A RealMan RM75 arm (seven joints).
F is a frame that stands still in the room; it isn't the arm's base.
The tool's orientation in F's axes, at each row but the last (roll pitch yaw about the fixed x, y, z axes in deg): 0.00, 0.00, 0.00; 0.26, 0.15, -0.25; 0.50, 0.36, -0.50; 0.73, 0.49, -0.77; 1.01, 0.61, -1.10; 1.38, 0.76, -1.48; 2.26, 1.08, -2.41; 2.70, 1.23, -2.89; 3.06, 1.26, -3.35
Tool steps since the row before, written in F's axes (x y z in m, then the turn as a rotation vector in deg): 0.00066, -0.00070, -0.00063, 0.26, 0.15, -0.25; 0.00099, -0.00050, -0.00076, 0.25, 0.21, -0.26; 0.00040, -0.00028, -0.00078, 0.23, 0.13, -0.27; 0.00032, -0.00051, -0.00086, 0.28, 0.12, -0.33; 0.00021, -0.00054, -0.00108, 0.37, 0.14, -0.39; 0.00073, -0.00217, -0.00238, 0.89, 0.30, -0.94; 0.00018, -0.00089, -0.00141, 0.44, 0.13, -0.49; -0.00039, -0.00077, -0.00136, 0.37, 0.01, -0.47; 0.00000, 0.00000, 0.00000, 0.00, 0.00, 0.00
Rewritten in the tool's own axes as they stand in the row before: 0.00066, -0.00070, -0.00063, 0.26, 0.15, -0.25; 0.00099, -0.00050, -0.00076, 0.25, 0.21, -0.26; 0.00041, -0.00028, -0.00078, 0.23, 0.13, -0.27; 0.00033, -0.00052, -0.00085, 0.28, 0.12, -0.33; 0.00023, -0.00055, -0.00107, 0.37, 0.14, -0.39; 0.00082, -0.00221, -0.00232, 0.89, 0.30, -0.94; 0.00024, -0.00094, -0.00137, 0.44, 0.13, -0.49; -0.00032, -0.00085, -0.00133, 0.38, 0.01, -0.46; 0.00000, 0.00000, 0.00000, 0.00, 0.00, 0.00
